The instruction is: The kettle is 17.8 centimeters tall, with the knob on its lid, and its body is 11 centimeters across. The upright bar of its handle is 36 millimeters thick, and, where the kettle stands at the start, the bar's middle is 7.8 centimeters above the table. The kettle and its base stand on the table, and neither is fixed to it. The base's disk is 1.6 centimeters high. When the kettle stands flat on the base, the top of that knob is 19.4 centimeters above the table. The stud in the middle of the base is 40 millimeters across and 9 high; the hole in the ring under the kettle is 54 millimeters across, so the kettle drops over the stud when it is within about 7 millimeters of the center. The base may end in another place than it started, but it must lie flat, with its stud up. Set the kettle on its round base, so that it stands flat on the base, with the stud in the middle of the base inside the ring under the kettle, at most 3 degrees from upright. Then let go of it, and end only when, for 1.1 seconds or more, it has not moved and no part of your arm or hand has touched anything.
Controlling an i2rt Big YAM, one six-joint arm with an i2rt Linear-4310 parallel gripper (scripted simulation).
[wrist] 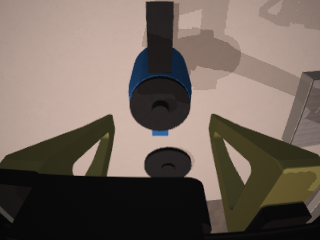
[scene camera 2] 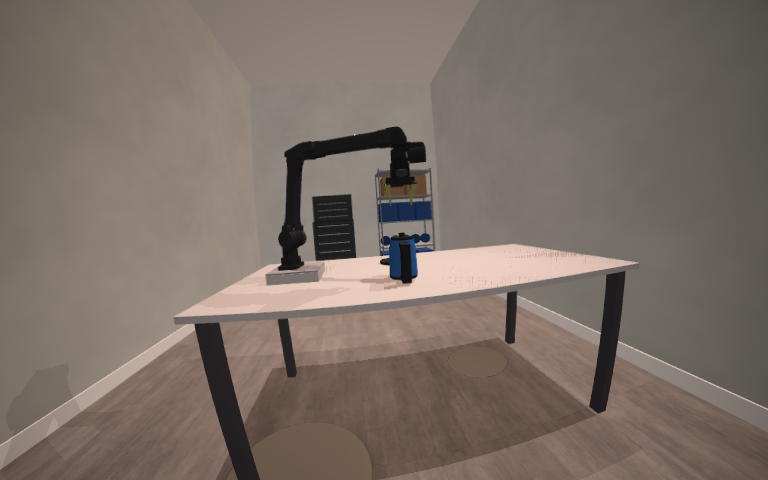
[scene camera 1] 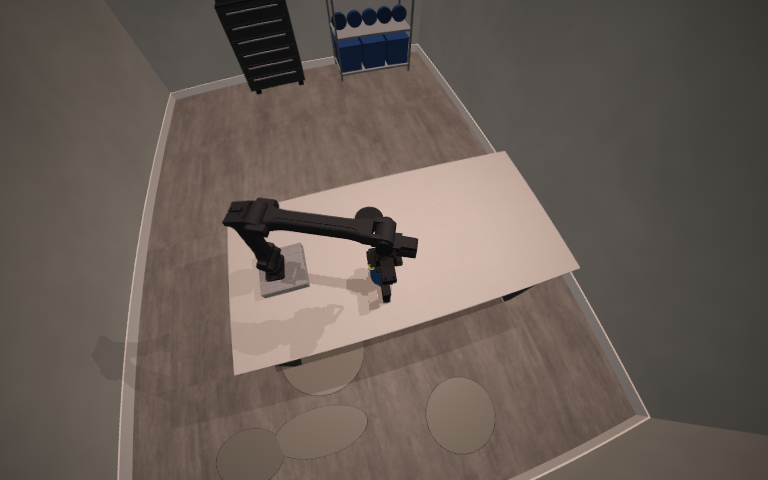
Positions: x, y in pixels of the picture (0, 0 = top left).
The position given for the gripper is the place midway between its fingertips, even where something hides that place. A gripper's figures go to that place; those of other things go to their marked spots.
The gripper [wrist: 161, 121] is 0.13 m from the lens. A kettle [wrist: 159, 81]: 0.24 m from the lens.
